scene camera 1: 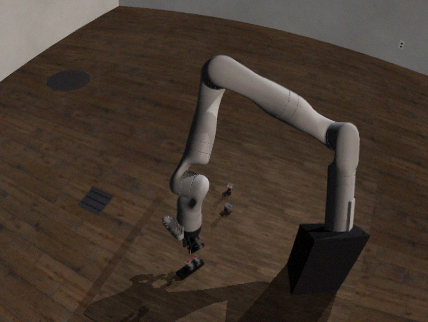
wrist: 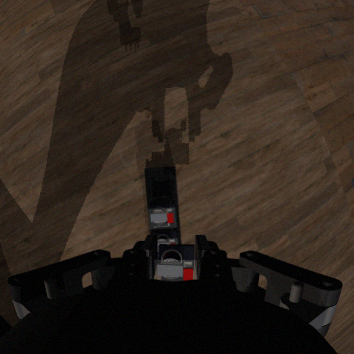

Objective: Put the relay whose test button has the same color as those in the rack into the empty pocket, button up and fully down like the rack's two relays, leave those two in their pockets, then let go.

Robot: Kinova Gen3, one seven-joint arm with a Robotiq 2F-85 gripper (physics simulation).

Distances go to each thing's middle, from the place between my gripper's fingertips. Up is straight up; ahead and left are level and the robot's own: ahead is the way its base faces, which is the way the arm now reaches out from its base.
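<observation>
Black rack (wrist: 160,184): my hand 10 cm above it, 1 cm past it, 1 cm to the right of it.
</observation>
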